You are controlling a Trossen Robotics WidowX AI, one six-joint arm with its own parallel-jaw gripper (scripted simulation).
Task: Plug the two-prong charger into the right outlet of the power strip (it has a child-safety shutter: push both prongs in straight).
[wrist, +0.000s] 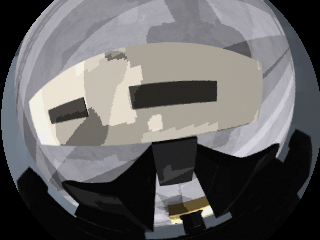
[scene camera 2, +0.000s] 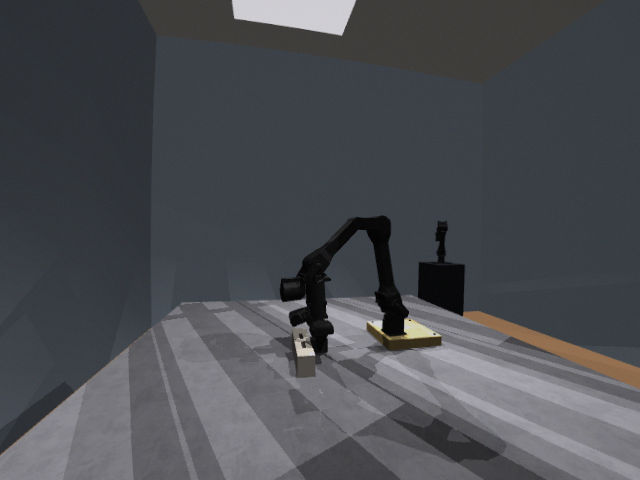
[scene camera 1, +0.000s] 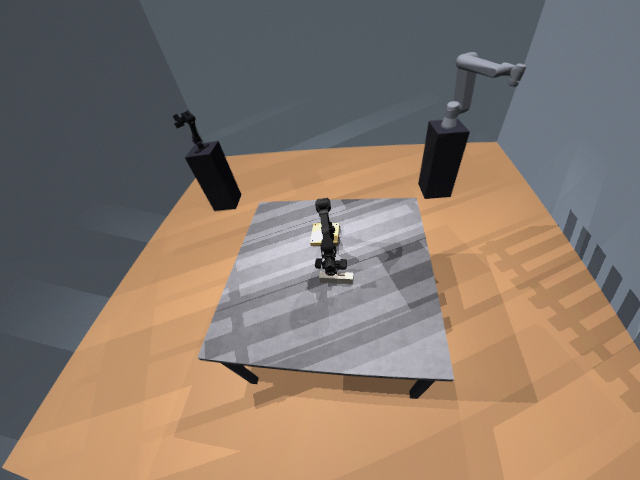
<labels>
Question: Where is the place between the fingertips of the gripper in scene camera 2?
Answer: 319, 347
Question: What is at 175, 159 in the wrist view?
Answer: A black charger.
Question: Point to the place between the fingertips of the gripper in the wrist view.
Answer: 169, 146
</labels>
